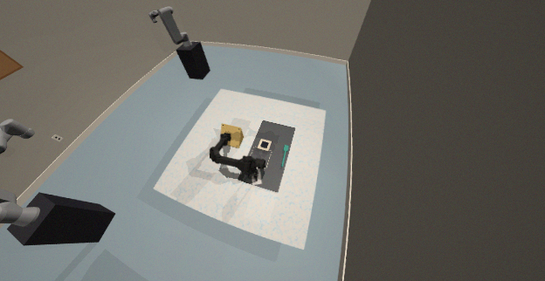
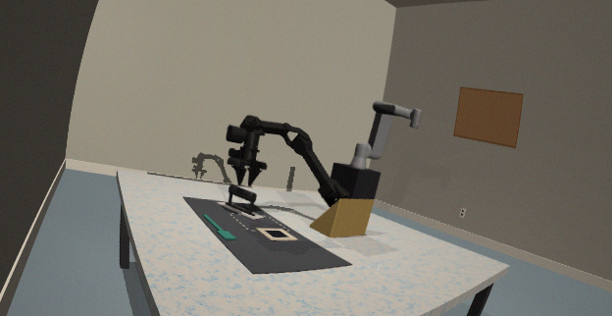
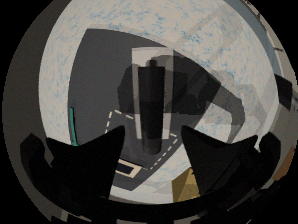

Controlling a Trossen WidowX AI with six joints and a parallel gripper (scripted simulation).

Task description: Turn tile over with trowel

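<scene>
The square tile is 270 mm to the left of my gripper tip, 100 mm below it and 10 mm ahead of it. Also, from my gripper tip: green trowel 220 mm to the left, 210 mm ahead, 100 mm below; dark mat 210 mm to the left, 120 mm below, 70 mm ahead.
</scene>
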